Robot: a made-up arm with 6 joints. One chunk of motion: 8 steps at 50 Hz.
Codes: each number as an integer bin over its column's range. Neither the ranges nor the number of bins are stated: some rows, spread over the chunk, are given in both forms.
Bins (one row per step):
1: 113 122 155 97 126 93
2: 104 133 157 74 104 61
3: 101 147 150 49 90 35
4: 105 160 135 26 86 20
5: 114 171 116 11 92 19
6: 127 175 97 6 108 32
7: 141 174 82 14 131 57
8: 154 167 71 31 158 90
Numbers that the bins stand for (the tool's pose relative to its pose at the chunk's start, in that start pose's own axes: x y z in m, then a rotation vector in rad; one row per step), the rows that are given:
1: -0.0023 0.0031 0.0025 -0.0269 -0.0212 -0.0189
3: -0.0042 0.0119 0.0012 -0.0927 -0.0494 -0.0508
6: -0.0001 0.0218 -0.0134 -0.1518 -0.0353 -0.0524
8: 0.0042 0.0189 -0.0205 -0.1175 0.0039 -0.0206
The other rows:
2: -0.0037 0.0069 0.0031 -0.0584 -0.0384 -0.0365
4: -0.0035 0.0165 -0.0029 -0.1243 -0.0525 -0.0590
5: -0.0021 0.0204 -0.0082 -0.1449 -0.0478 -0.0596
7: 0.0021 0.0214 -0.0175 -0.1408 -0.0173 -0.0387

